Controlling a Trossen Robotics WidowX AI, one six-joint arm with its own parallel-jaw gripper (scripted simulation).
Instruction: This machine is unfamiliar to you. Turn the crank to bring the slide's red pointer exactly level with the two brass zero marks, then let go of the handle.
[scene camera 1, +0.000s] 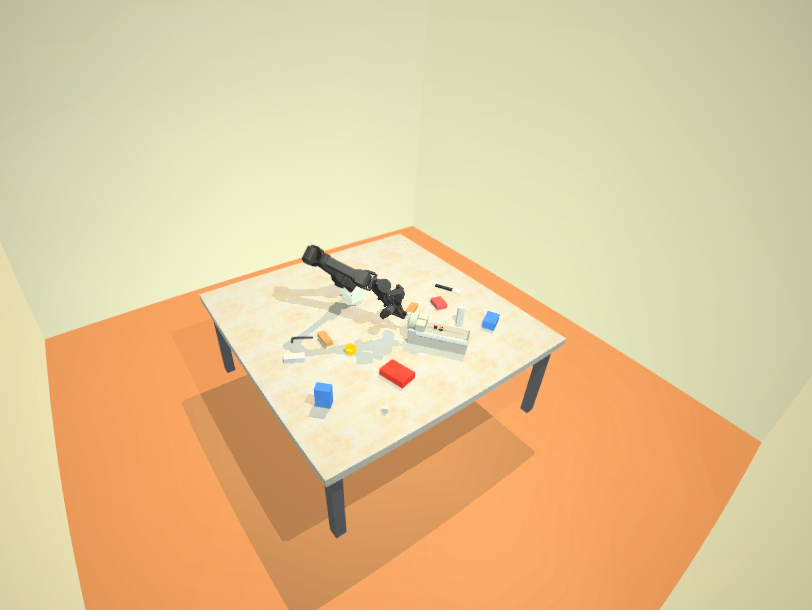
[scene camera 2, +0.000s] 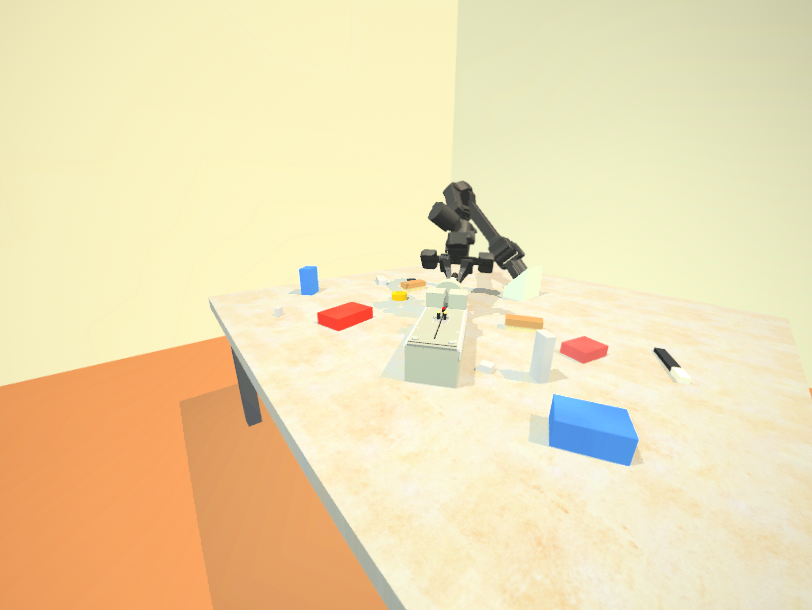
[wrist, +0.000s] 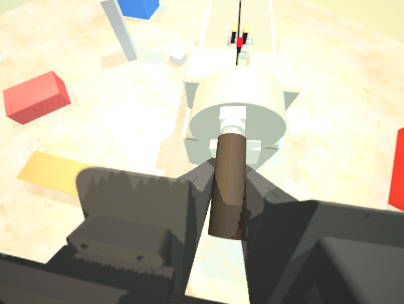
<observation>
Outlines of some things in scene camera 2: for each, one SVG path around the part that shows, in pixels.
My gripper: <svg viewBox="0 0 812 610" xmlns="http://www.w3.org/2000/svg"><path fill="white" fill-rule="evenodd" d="M494 254L492 252L479 252L479 258L469 256L470 244L474 245L476 241L476 231L468 230L468 232L448 232L445 253L437 255L437 249L423 249L420 258L424 269L435 269L439 263L440 271L445 273L447 279L451 278L451 264L460 265L457 281L461 284L469 274L473 274L474 265L478 265L478 270L481 273L492 273Z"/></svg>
A red block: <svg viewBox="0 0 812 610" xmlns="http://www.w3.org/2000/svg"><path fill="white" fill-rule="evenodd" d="M373 307L355 302L346 303L318 312L317 322L322 326L341 331L373 318Z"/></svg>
A blue block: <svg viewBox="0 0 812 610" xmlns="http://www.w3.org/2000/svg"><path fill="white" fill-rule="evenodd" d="M553 394L549 414L549 446L600 460L603 459L615 464L619 463L630 466L639 438L627 409Z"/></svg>
</observation>
